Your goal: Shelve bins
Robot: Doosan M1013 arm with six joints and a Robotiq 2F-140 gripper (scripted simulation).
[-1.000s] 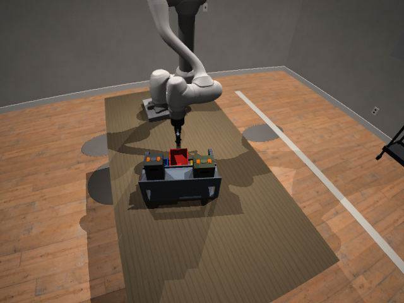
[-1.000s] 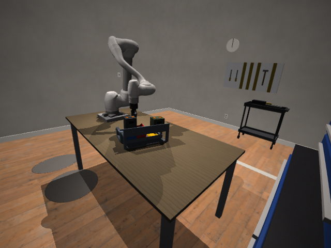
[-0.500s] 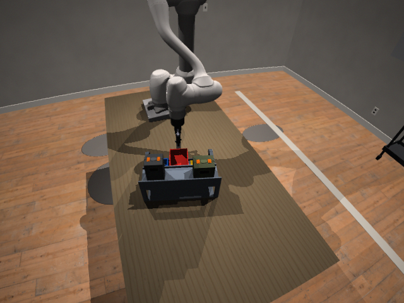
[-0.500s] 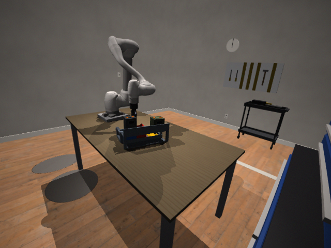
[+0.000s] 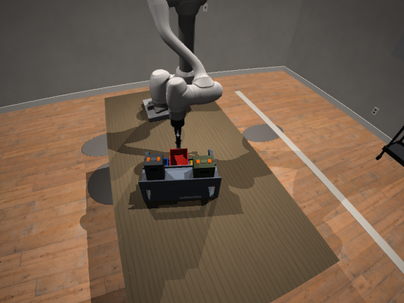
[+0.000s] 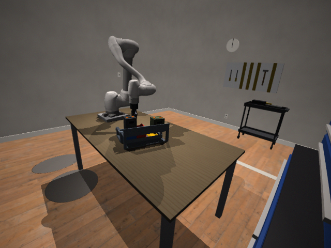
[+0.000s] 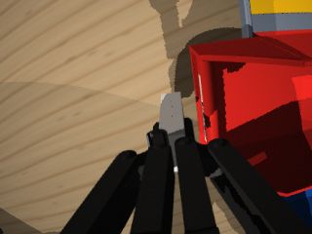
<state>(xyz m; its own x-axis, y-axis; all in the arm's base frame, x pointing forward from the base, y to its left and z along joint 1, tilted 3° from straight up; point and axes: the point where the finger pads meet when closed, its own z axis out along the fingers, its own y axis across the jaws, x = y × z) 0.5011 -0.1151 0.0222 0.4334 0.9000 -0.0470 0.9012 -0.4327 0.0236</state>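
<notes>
Now: hand 10 cm short of the red bin and 5 cm to the left of it. The rest, counted from my hand: green toolbox 29 cm ahead, 1 cm to the right, 9 cm above; dark box 18 cm ahead, 22 cm to the right, 11 cm above; blue bin 10 cm ahead, 17 cm to the right, 1 cm below.
</notes>
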